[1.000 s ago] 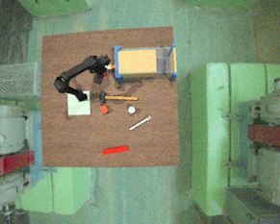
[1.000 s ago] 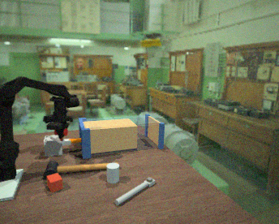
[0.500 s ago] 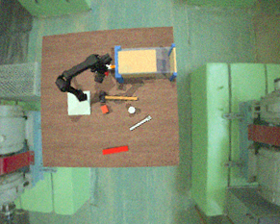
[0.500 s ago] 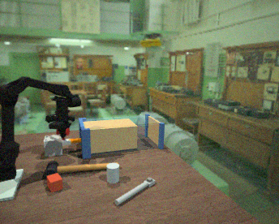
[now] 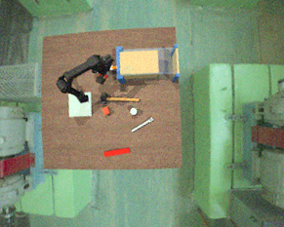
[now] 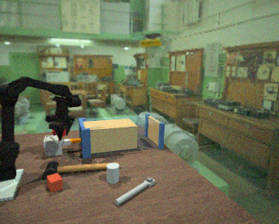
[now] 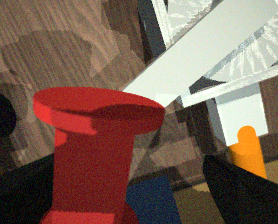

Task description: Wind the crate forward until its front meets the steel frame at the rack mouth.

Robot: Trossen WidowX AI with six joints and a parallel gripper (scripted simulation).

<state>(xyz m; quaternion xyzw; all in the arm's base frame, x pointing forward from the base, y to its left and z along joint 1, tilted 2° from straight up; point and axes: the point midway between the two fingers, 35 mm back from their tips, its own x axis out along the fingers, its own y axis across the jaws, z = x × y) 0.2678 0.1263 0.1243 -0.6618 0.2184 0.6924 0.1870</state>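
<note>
Right now the red knob is 20 mm behind my gripper tip, 20 mm above it and 10 mm to the right of it. The rest, counted from my gripper tip: winch handle 30 mm to the left, 30 mm behind, 10 mm below; winch 90 mm to the left, 80 mm below, 60 mm behind; blue steel frame 120 mm ahead, 60 mm to the left, 10 mm below.
</note>
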